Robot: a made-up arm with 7 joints.
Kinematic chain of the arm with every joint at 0, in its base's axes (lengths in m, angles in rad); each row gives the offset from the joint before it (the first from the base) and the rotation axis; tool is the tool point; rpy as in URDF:
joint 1: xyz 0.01 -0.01 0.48 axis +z
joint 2: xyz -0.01 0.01 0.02 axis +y
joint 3: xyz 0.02 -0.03 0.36 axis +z
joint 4: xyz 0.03 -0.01 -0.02 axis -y
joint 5: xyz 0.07 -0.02 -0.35 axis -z
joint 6: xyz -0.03 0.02 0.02 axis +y
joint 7: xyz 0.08 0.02 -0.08 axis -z
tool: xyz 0 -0.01 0.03 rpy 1.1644 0.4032 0.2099
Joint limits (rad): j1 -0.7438..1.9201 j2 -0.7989..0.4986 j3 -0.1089..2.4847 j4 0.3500..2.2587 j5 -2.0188..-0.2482 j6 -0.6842..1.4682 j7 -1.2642..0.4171
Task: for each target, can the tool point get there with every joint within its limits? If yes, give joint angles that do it. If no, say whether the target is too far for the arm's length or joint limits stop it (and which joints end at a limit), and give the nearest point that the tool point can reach.
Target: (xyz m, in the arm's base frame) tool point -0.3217 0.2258 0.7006
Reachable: yes | joints 1.6103 -0.0859 0.9981 1.1495 -0.5740 1.2098 -0.5636
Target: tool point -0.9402 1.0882 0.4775
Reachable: no: too far | nearest point -0.4220 0.4893 0.6720 | short by 0.815 m
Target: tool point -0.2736 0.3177 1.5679
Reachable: no: too far | nearest point -0.1666 0.1940 1.1998 | short by 0.403 m
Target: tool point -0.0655 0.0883 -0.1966
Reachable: no: joint limits stop it (at a limit: joint 1, joint 2, joint 4, joint 5, joint 7) | nearest point -0.0690 0.1706 0.3336 | short by 0.537 m
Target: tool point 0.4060 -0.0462 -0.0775
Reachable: no: joint limits stop it (at a limit: joint 2, joint 5, joint 7) | nearest point 0.3081 -0.0373 0.3434 | short by 0.432 m
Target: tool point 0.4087 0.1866 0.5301
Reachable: yes | joints -0.0402 0.3191 0.7168 1.0818 -1.0606 1.2253 -0.8205
